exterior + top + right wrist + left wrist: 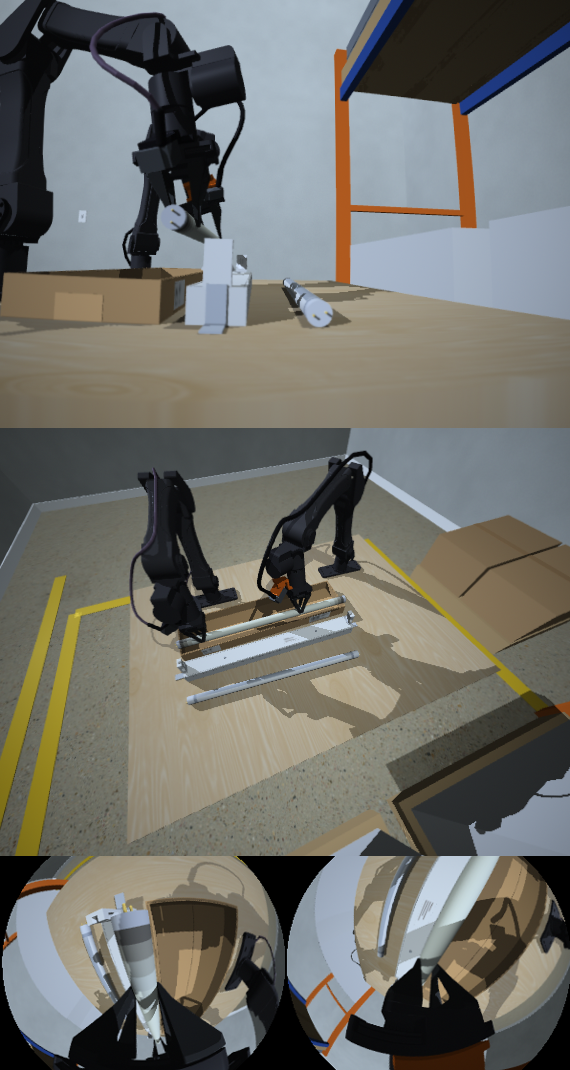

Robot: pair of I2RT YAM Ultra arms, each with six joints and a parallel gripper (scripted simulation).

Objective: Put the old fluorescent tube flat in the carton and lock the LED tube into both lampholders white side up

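Right now my left hand is 8 cm past the brown carton, 12 cm to the left of it and 9 cm above it. From my left hand the other things lie so: white fixture 6 cm ahead, 12 cm to the right, 6 cm below; LED tube 17 cm ahead, 14 cm to the right, 10 cm below; old fluorescent tube 12 cm to the right, 1 cm below.
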